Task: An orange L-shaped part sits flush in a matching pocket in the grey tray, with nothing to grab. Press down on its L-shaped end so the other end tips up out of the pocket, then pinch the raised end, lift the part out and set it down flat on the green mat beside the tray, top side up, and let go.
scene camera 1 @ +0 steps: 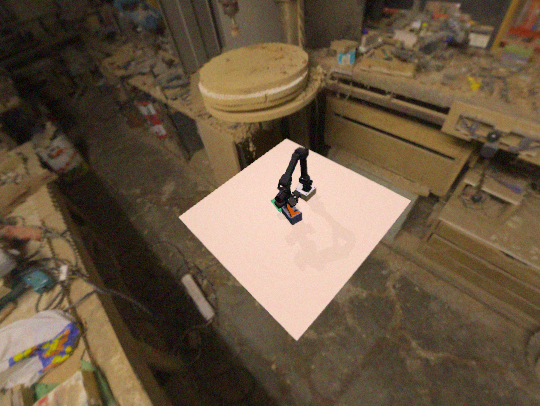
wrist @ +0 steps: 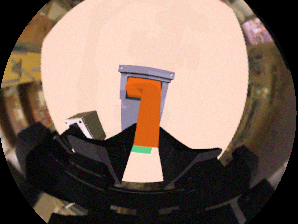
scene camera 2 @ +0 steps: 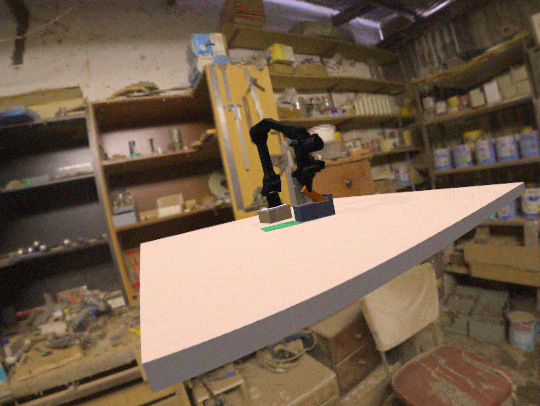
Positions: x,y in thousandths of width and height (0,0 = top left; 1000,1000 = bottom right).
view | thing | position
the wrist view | gripper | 495,569
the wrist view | orange L-shaped part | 502,516
